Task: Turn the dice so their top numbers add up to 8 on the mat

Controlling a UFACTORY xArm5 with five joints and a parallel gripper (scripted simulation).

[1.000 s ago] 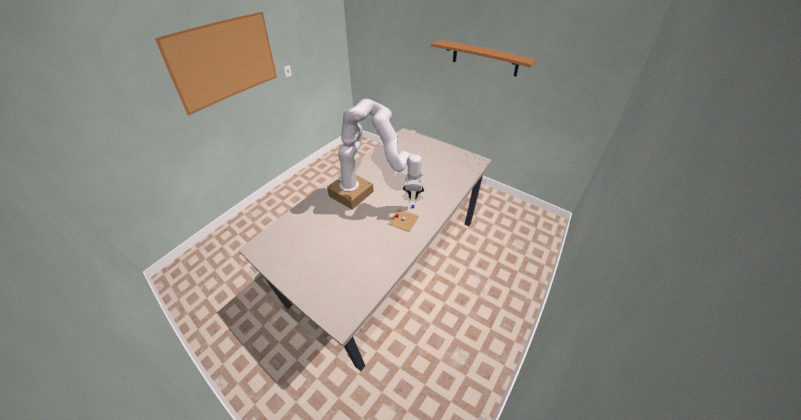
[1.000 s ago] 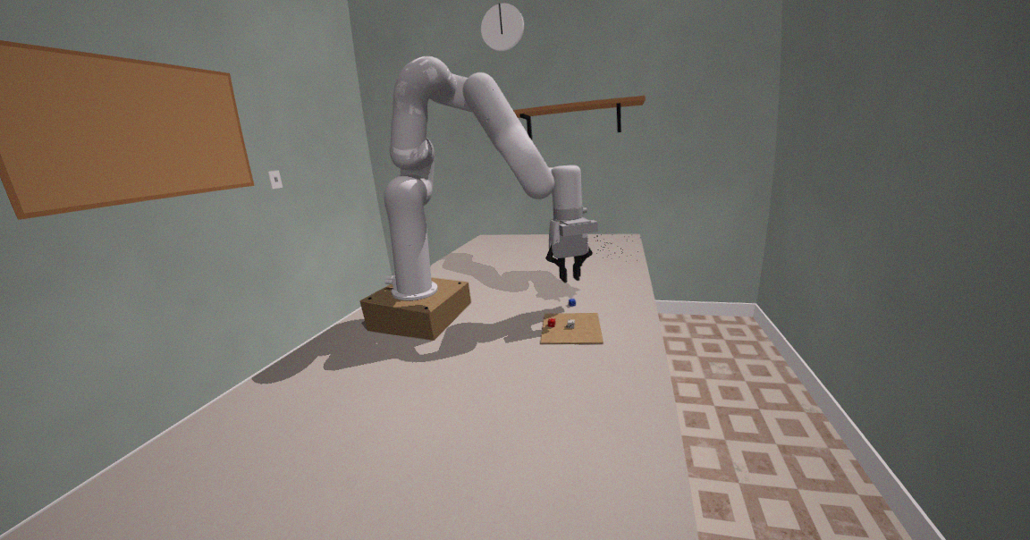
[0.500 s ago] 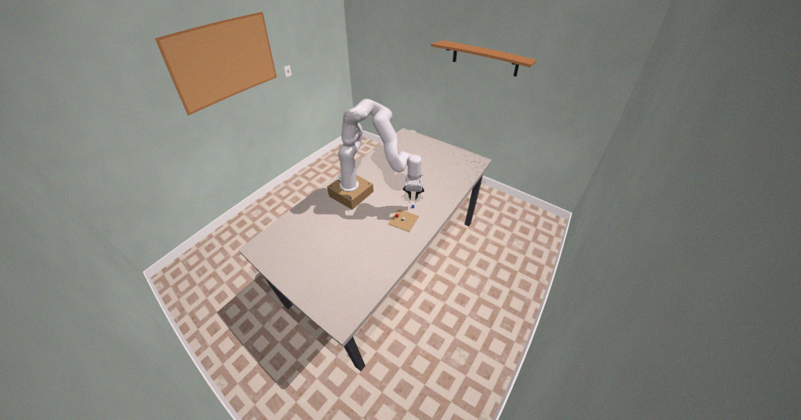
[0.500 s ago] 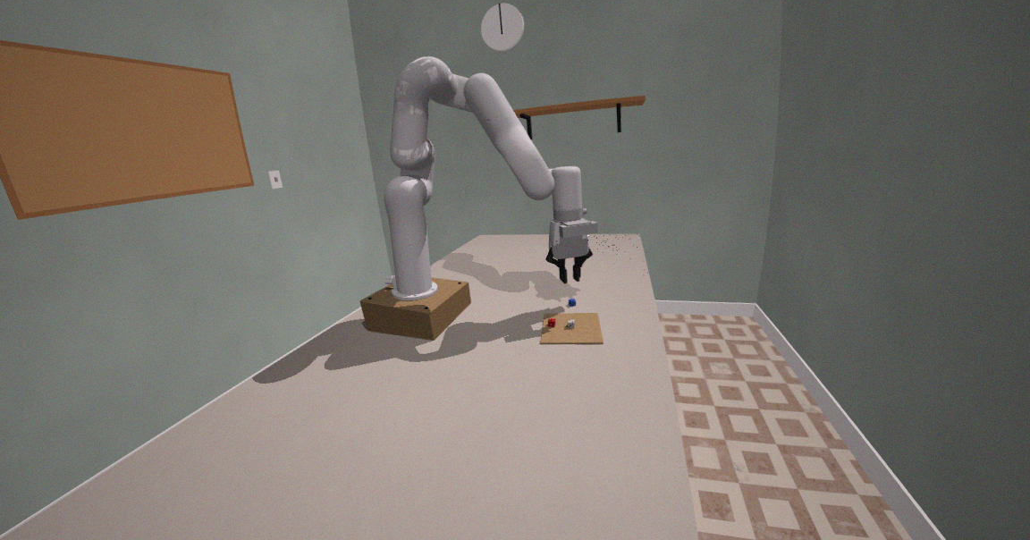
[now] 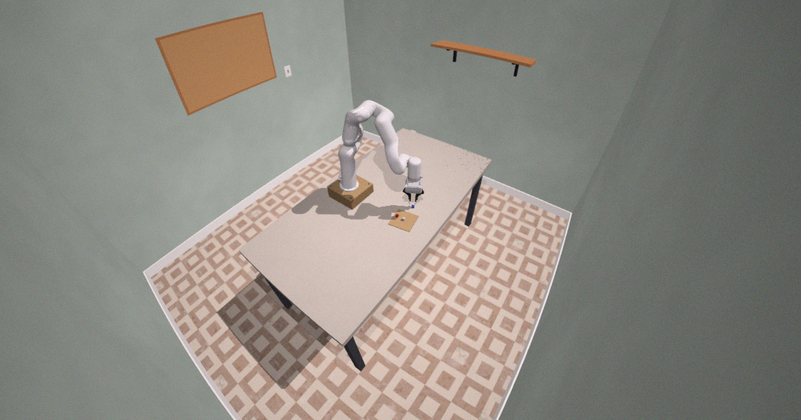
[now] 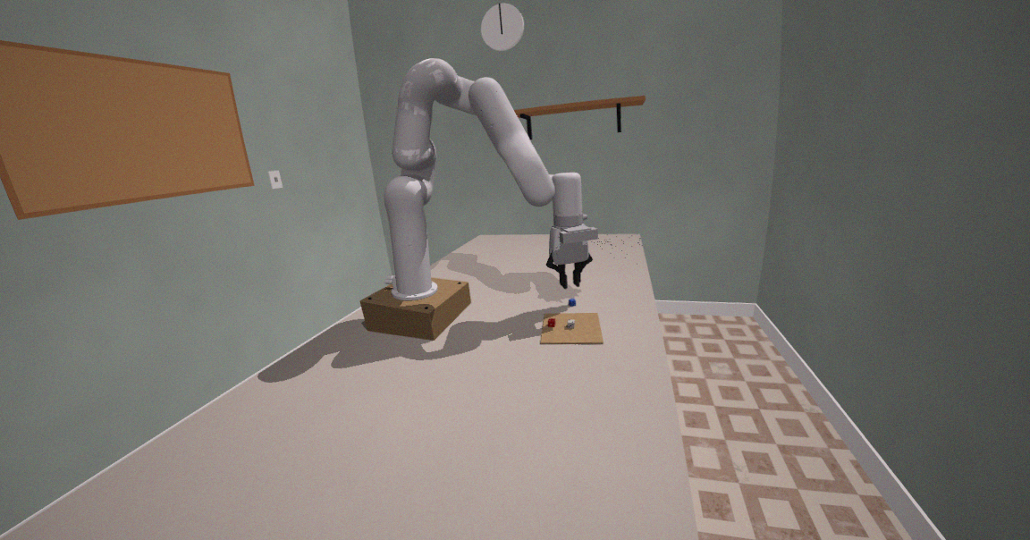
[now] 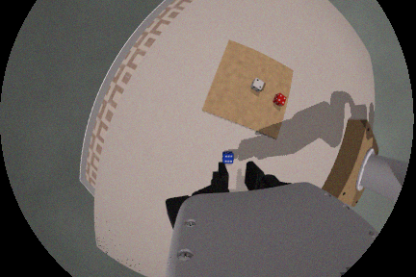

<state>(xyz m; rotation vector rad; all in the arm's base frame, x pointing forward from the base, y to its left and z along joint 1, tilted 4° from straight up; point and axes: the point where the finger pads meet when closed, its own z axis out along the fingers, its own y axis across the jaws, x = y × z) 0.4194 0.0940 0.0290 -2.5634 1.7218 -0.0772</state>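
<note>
Right now the blue die is 1 cm to the right of my hand and 7 cm below it. The rest, counted from my hand: tan mat (1 cm ahead, 13 cm to the right, 7 cm below); then white die (1 cm ahead, 13 cm to the right, 6 cm below); then red die (4 cm behind, 13 cm to the right, 6 cm below).
</note>
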